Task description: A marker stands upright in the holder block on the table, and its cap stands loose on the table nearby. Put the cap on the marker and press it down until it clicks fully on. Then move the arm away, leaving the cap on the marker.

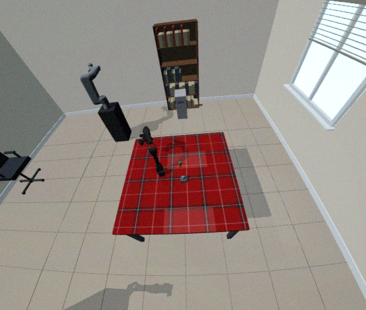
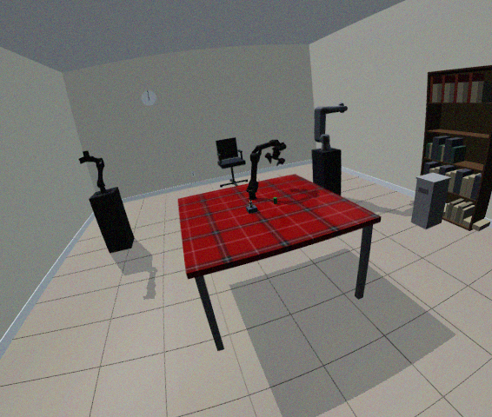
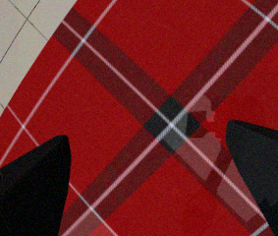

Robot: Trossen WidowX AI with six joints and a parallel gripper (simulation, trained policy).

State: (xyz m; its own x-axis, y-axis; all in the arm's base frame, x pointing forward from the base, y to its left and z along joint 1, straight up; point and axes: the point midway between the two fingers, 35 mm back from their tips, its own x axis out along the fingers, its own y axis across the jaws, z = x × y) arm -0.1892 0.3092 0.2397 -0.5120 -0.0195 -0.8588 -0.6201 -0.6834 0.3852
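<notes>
Now: the green cap 42 cm ahead of my gripper tip, 18 cm to the right of it and 19 cm below it. From my gripper tip the other things lie so: grey holder block (47 cm ahead, 40 cm to the right, 19 cm below).
</notes>
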